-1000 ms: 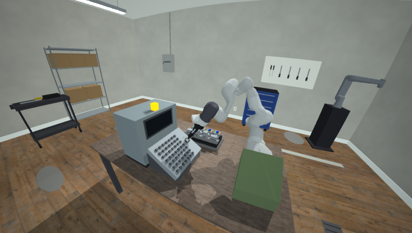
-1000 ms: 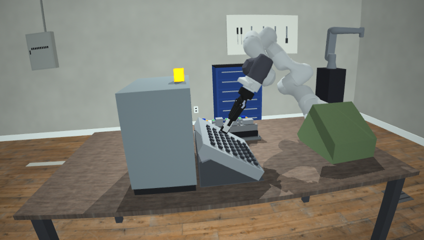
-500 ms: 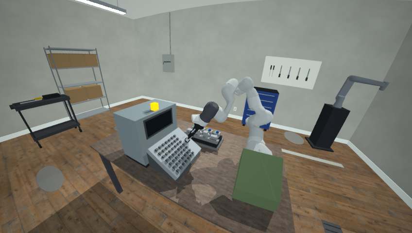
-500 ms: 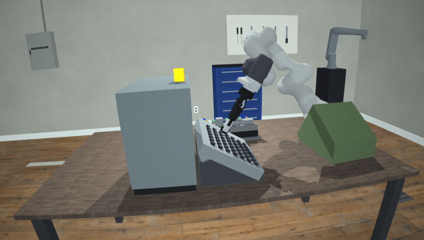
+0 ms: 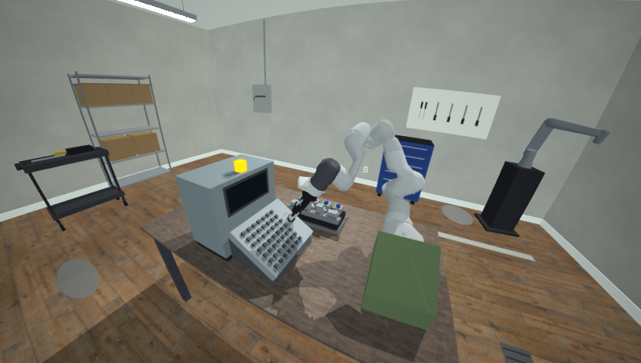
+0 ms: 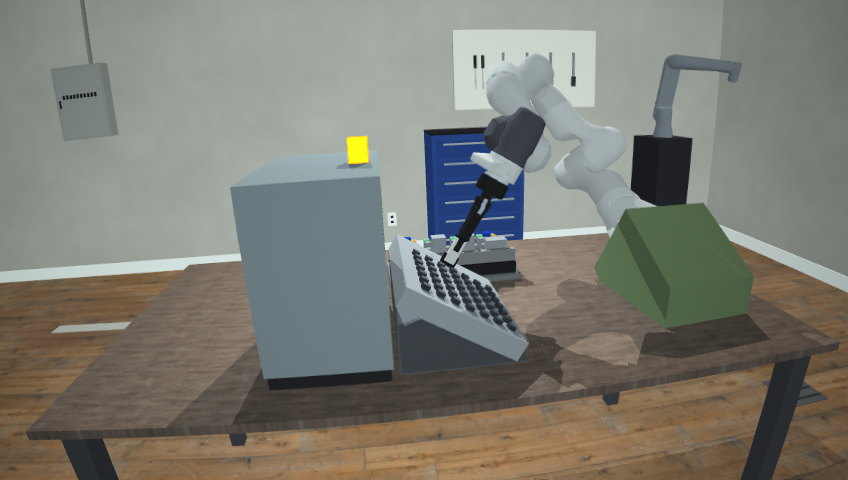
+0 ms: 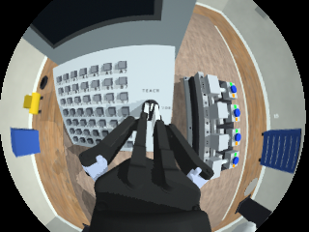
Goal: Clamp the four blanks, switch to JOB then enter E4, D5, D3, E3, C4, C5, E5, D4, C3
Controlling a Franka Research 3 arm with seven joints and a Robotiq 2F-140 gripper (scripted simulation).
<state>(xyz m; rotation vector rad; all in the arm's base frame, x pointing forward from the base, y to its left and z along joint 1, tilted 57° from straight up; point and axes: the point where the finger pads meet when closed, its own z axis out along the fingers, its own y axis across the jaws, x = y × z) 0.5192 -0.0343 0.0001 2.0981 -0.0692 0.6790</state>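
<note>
My hand is 20 mm short of the black selector knob and 20 mm above it. Also, from my hand: key D3: 190 mm to the left, 40 mm ahead, 30 mm below; sloped keypad: 110 mm to the left, 70 mm below, 50 mm ahead.
</note>
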